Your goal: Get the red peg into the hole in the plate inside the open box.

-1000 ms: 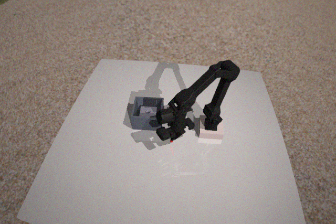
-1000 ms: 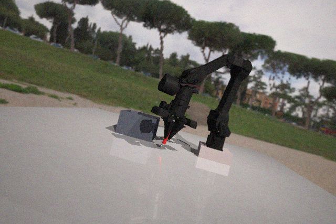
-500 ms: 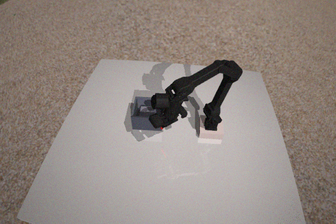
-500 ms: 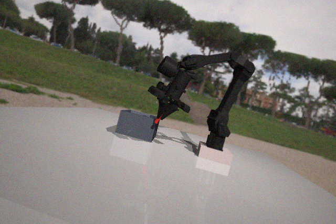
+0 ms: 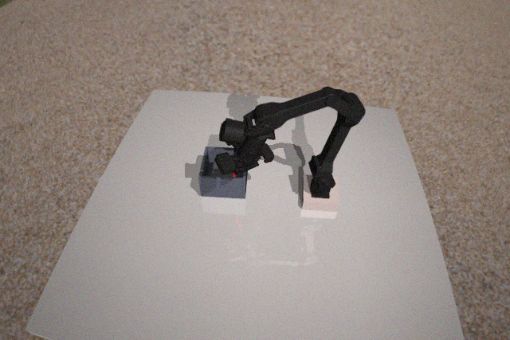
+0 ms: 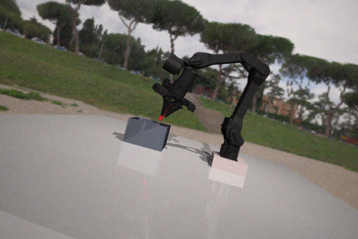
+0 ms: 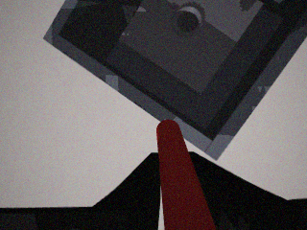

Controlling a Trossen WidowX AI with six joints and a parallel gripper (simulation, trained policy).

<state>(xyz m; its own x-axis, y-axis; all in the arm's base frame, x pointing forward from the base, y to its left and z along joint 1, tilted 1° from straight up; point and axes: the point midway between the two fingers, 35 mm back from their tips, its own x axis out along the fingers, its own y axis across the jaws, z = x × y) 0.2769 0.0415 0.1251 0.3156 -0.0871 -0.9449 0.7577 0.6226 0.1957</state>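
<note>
Right now the grey plate is 6 cm ahead of my gripper tip, 8 cm to the right of it and 9 cm below it. Also, from my gripper tip: grey box: 6 cm ahead, 8 cm to the right, 11 cm below; then red peg: 2 cm above.
</note>
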